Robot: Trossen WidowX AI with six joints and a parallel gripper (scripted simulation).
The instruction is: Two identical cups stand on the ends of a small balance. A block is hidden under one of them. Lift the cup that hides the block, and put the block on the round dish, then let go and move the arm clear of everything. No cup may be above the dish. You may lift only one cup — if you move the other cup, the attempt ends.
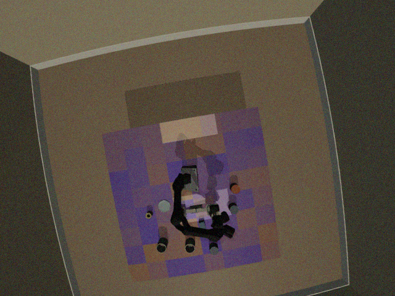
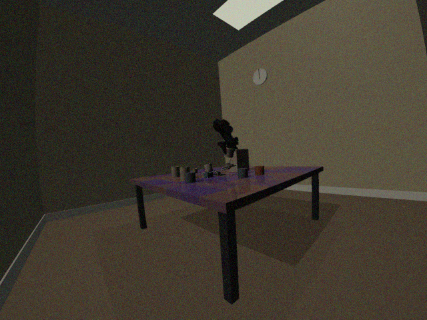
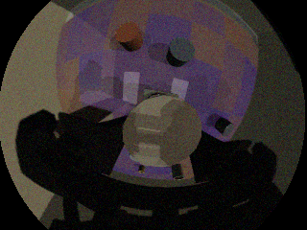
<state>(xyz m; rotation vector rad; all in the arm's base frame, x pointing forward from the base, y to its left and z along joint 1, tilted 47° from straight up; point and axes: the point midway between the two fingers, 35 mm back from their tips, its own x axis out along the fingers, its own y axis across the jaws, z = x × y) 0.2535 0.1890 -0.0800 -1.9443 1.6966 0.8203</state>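
My gripper tip is now 1 cm to the left of the grey block and 8 cm above it. From my gripper tip the other things lie so: orange cup (14 cm behind, 16 cm to the left, 13 cm below); then balance (2 cm ahead, 13 cm to the right, 13 cm below); then beige cup (2 cm to the left, 1 cm above).
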